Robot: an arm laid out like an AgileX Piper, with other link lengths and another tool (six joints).
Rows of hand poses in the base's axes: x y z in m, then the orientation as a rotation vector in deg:
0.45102 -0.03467 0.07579 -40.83 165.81 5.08
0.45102 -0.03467 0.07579 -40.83 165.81 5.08
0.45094 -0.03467 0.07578 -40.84 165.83 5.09
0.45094 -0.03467 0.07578 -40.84 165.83 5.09
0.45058 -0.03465 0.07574 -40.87 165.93 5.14
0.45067 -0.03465 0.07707 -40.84 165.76 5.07
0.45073 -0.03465 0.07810 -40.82 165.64 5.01
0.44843 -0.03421 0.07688 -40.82 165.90 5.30
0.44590 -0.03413 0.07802 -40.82 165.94 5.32
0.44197 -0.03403 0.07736 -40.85 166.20 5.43
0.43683 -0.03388 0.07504 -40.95 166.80 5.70
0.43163 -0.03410 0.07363 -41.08 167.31 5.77
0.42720 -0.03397 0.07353 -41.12 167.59 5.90
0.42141 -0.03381 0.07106 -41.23 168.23 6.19
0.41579 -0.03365 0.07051 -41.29 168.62 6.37
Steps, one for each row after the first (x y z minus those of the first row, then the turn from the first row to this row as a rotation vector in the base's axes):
0.00000 0.00000 0.00000 0.00 0.00 0.00
-0.00008 0.00000 -0.00001 0.00 0.02 0.00
-0.00008 0.00000 -0.00001 0.00 0.02 0.00
-0.00044 0.00002 -0.00005 0.01 0.13 0.01
-0.00035 0.00002 0.00128 0.00 -0.05 0.01
-0.00029 0.00002 0.00231 0.00 -0.18 0.01
-0.00259 0.00046 0.00109 0.12 0.12 -0.01
-0.00512 0.00054 0.00223 0.12 0.17 -0.01
-0.00905 0.00064 0.00157 0.13 0.44 -0.02
-0.01419 0.00079 -0.00075 0.14 1.08 -0.02
-0.01939 0.00057 -0.00216 0.05 1.60 0.00
-0.02382 0.00070 -0.00226 0.06 1.89 0.00
-0.02961 0.00086 -0.00473 0.08 2.57 0.00
-0.03523 0.00102 -0.00528 0.09 2.99 0.00

